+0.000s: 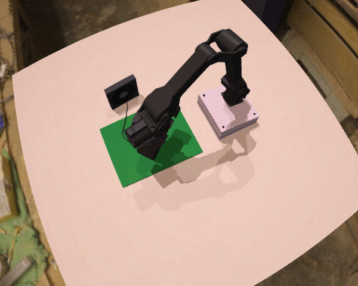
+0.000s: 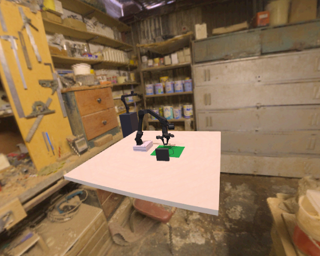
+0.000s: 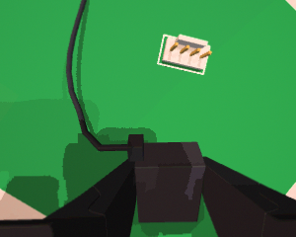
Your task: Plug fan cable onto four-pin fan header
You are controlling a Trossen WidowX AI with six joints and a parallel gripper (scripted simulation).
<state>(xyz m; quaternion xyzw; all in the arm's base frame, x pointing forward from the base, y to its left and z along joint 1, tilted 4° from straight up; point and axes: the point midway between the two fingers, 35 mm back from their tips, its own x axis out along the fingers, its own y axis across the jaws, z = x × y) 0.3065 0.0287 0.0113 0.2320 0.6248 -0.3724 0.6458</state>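
The green board is 70 mm below my gripper tip, 30 mm ahead of it and 20 mm to the right of it. Also, from my gripper tip: dark plug 10 mm to the left, 10 mm behind; black fan 210 mm to the right, 50 mm ahead; white four-pin header 70 mm to the right, 60 mm below, 20 mm ahead.
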